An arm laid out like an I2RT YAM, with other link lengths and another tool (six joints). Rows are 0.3 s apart.
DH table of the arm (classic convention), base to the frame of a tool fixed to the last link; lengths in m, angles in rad. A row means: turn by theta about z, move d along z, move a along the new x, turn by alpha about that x. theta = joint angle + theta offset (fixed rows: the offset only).
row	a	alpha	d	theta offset
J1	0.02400	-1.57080	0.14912	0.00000
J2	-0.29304	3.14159	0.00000	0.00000
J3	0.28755	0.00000	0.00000	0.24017
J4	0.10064	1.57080	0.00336	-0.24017
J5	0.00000	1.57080	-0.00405	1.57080
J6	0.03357	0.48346	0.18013	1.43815
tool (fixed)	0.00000	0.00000	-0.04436	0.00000
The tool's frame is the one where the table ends.
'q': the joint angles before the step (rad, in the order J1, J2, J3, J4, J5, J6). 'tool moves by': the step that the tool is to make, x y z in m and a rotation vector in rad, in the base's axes. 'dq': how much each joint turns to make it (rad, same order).
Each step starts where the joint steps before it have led.
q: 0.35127, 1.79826, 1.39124, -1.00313, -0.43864, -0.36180
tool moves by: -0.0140, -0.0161, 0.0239, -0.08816, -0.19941, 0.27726
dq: 0.03988, -0.11865, -0.02445, -0.04599, 0.10876, -0.28216
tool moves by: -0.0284, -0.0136, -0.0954, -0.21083, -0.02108, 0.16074
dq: 0.08573, 0.04145, -0.27599, 0.22188, 0.18546, -0.10932
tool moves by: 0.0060, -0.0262, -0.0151, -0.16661, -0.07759, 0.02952
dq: 0.00323, 0.00805, -0.05242, 0.05009, 0.17974, -0.04597
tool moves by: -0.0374, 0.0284, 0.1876, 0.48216, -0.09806, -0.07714
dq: -0.04587, -0.41103, 0.23156, -0.31797, -0.36637, 0.13332
